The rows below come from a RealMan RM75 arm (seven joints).
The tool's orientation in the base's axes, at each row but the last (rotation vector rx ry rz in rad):
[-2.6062, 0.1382, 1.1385]
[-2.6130, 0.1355, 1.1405]
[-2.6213, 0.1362, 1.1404]
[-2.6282, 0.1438, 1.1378]
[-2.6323, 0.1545, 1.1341]
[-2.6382, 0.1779, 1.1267]
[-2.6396, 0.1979, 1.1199]
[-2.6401, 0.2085, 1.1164]
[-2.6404, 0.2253, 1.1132]
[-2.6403, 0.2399, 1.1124]
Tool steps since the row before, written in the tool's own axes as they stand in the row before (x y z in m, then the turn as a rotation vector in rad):
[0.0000, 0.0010, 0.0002, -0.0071, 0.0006, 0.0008]
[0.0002, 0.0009, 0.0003, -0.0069, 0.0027, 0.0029]
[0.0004, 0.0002, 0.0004, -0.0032, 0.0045, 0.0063]
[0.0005, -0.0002, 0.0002, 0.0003, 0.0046, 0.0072]
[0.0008, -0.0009, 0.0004, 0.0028, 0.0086, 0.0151]
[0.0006, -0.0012, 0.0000, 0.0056, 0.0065, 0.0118]
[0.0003, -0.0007, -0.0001, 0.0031, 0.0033, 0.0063]
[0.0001, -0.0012, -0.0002, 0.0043, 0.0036, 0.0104]
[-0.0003, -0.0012, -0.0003, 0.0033, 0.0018, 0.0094]
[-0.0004, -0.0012, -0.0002, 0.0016, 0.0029, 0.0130]
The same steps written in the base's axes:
[-0.0003, -0.0009, -0.0004, -0.0055, -0.0005, 0.0045]
[-0.0003, -0.0008, -0.0005, -0.0073, -0.0019, 0.0026]
[0.0000, -0.0001, -0.0006, -0.0075, -0.0026, -0.0027]
[0.0002, 0.0003, -0.0005, -0.0057, -0.0023, -0.0059]
[0.0005, 0.0010, -0.0007, -0.0103, -0.0039, -0.0137]
[0.0007, 0.0011, -0.0002, -0.0057, -0.0028, -0.0131]
[0.0004, 0.0006, 0.0000, -0.0029, -0.0014, -0.0071]
[0.0005, 0.0011, 0.0003, -0.0050, -0.0005, -0.0107]
[0.0003, 0.0011, 0.0006, -0.0045, 0.0010, -0.0090]
[0.0002, 0.0011, 0.0006, -0.0084, 0.0011, -0.0104]

